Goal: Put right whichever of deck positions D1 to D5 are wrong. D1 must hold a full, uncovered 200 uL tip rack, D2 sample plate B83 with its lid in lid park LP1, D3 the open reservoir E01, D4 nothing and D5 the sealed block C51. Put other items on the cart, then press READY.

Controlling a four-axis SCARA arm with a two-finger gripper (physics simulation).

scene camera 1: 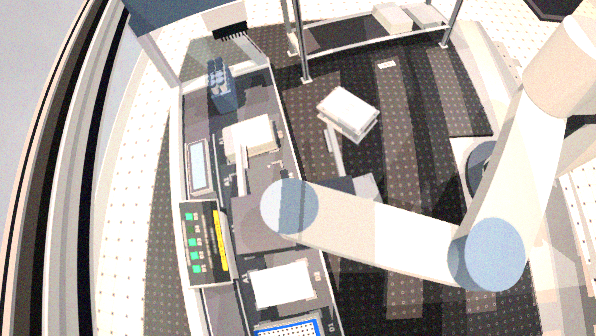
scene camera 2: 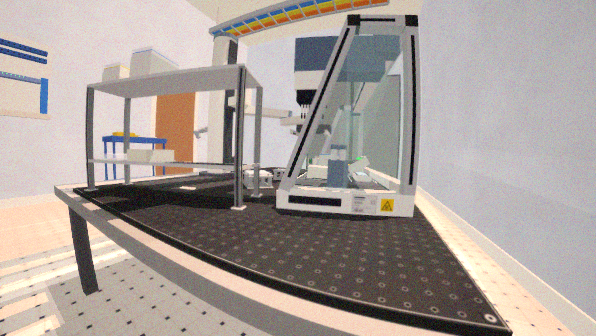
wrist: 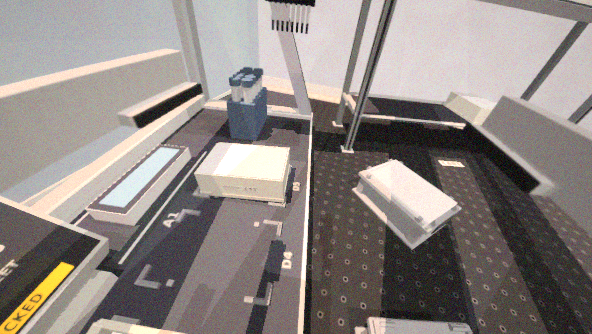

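My gripper is open and empty, its fingers spread above the deck; the arm hides its body in scene camera 1. A cream block sits at D5, its label too blurred to read. D4 shows bare corner brackets in the wrist view. The D3 item shows partly at the wrist view's bottom edge and is hidden under the arm in scene camera 1. A white-topped plate sits at D2. A blue-edged tip rack is at D1, partly cut off. READY cannot be made out.
A white-topped stack stands right of the deck; a grey item is partly hidden. A blue tube rack stands behind D5. A cream box and pale tray sit on the cart. Posts rise nearby.
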